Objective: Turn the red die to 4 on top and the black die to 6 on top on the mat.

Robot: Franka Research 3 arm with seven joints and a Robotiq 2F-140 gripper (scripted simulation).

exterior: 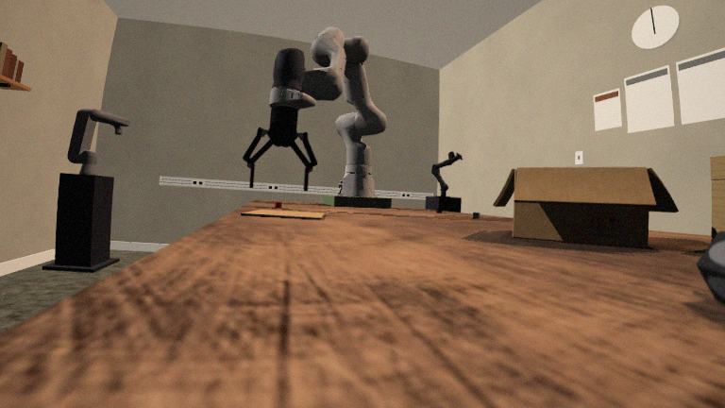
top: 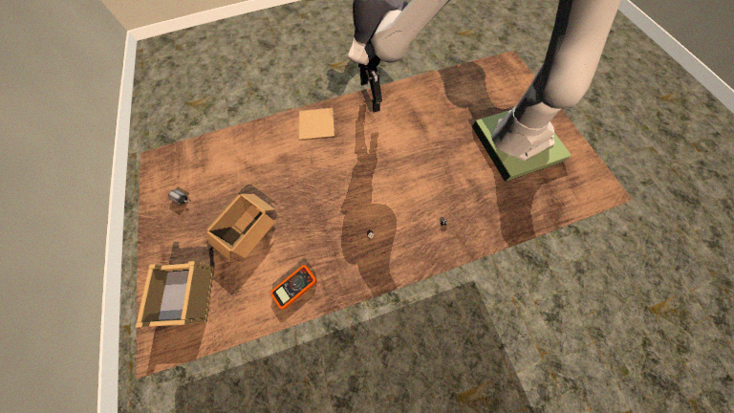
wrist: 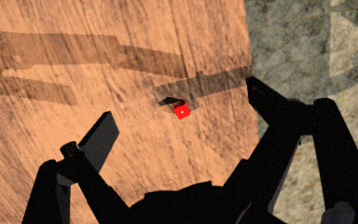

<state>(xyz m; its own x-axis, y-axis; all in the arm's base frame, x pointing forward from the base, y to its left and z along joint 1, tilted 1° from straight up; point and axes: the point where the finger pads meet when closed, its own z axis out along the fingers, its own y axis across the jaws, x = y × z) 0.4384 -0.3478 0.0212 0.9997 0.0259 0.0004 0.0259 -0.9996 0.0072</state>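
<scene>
My hand is 20 mm past the red die and 50 mm above it. The rest, counted from my hand: tan mat (230 mm ahead, 20 mm to the left, 60 mm below); white die (160 mm ahead, 520 mm to the left, 50 mm below); black die (80 mm behind, 550 mm to the left, 50 mm below).
</scene>
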